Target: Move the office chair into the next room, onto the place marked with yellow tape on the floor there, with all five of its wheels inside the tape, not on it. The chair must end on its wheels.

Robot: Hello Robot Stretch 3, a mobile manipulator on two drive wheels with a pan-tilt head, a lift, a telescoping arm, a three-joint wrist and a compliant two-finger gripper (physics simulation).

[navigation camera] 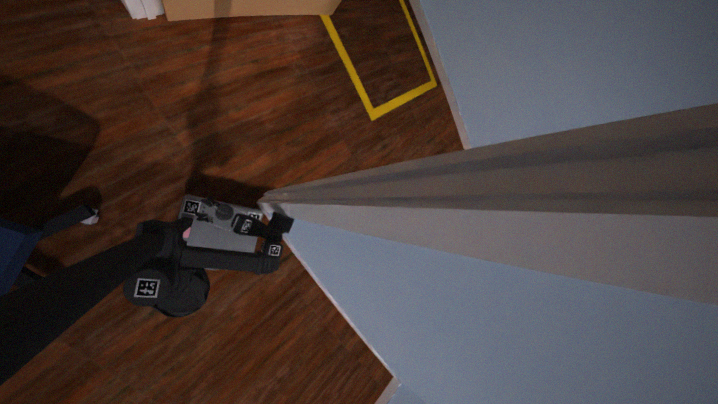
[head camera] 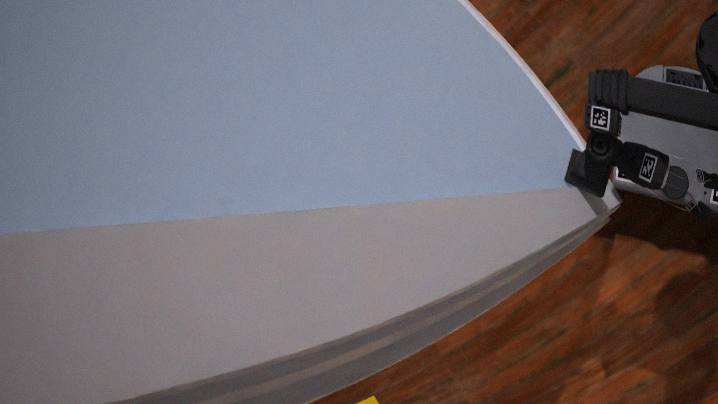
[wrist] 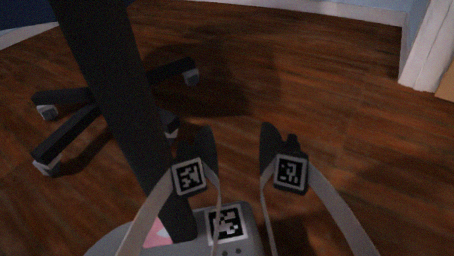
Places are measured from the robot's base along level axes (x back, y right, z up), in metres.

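Pixels of known places: gripper, between the fingertips: [navigation camera: 198, 206] [head camera: 716, 200]; robot's base, origin of its link: [navigation camera: 224, 211] [head camera: 673, 181].
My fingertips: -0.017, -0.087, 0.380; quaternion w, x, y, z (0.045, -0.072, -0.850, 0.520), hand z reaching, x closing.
For each thing: its top centre in the pictures, then the offset to it from my fingertips, as dx, dy, dz. "*": a spot on its surface instead.
- office chair, a spot on its surface: [navigation camera: 12, 256] * +0.200, -0.355, +0.089
- yellow tape outline, a spot on its surface: [navigation camera: 349, 65] * -1.208, +0.595, -0.379
The office chair [navigation camera: 12, 256] [wrist: 66, 131] stands to the left of my robot. Its blue part and one wheeled leg show at the left edge of the navigation view. In the wrist view several black legs with pale casters rest on the floor, partly hidden behind my dark mast. The yellow tape outline [navigation camera: 349, 65] lies on the floor at the upper right of the navigation view, partly hidden by a tan door. A tip of yellow tape [head camera: 369, 400] shows at the bottom of the head view. My gripper [wrist: 237, 142] is open and empty, over my base and apart from the chair.
A blue wall [head camera: 276, 110] [navigation camera: 361, 281] and the grey doorway trim [head camera: 577, 228] [navigation camera: 401, 193] stand right beside my folded wrist. The tan door [navigation camera: 251, 9] [wrist: 446, 85] stands open beyond, next to white trim [navigation camera: 144, 7] [wrist: 426, 52]. Wood floor lies between chair and tape.
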